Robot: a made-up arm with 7 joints. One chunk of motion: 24 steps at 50 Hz.
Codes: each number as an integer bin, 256 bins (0 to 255) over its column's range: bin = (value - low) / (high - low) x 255, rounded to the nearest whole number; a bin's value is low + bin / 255 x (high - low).
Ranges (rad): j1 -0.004..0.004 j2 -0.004..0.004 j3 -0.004..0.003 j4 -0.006..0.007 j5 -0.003..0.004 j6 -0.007..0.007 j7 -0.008..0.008
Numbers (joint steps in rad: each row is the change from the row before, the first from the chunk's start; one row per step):
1: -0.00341 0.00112 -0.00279 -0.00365 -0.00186 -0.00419 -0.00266
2: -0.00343 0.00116 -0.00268 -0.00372 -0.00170 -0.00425 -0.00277
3: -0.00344 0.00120 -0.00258 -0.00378 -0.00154 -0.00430 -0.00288
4: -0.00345 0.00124 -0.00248 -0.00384 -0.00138 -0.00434 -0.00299
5: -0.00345 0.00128 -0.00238 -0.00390 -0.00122 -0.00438 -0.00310
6: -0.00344 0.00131 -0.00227 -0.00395 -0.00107 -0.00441 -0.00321
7: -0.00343 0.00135 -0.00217 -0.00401 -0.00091 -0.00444 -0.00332
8: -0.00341 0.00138 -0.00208 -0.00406 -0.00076 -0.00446 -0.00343
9: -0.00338 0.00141 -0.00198 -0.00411 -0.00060 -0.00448 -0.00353
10: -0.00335 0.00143 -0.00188 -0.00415 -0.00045 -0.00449 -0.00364
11: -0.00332 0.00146 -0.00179 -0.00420 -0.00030 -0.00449 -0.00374
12: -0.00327 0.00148 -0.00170 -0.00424 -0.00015 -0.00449 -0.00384
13: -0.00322 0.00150 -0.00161 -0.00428 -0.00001 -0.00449 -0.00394
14: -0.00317 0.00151 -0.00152 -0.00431 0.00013 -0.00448 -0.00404
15: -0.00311 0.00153 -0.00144 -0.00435 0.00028 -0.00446 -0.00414
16: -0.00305 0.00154 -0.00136 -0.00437 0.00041 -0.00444 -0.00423
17: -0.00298 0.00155 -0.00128 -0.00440 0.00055 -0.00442 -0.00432
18: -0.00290 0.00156 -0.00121 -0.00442 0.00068 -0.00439 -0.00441
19: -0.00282 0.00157 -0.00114 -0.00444 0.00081 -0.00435 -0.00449
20: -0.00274 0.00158 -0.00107 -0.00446 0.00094 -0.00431 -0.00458
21: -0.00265 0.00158 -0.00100 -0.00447 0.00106 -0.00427 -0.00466
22: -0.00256 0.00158 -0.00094 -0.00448 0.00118 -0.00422 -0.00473
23: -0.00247 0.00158 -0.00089 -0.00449 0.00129 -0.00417 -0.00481
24: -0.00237 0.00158 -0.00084 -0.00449 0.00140 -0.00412 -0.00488
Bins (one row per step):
1: 19 163 44 46 42 51 85
2: 18 164 48 45 47 50 83
3: 18 166 52 44 53 49 82
4: 18 167 55 42 59 48 80
5: 18 168 59 41 65 48 78
6: 18 169 63 40 70 47 76
7: 18 171 67 39 76 47 75
8: 19 171 70 38 82 46 73
9: 20 172 74 37 87 46 71
10: 21 173 77 36 93 46 69
11: 22 174 81 35 98 46 68
12: 23 175 84 35 104 46 66
13: 25 175 87 34 109 46 65
14: 26 176 90 33 114 46 63
15: 28 176 93 32 119 46 62
16: 30 177 96 32 124 47 60
17: 33 177 99 31 129 47 59
18: 35 177 102 31 134 48 57
19: 38 178 104 31 139 48 56
20: 40 178 107 30 144 49 55
21: 43 178 109 30 148 50 53
22: 46 178 111 30 152 51 52
23: 49 178 113 30 156 52 51
24: 52 178 115 30 160 52 50

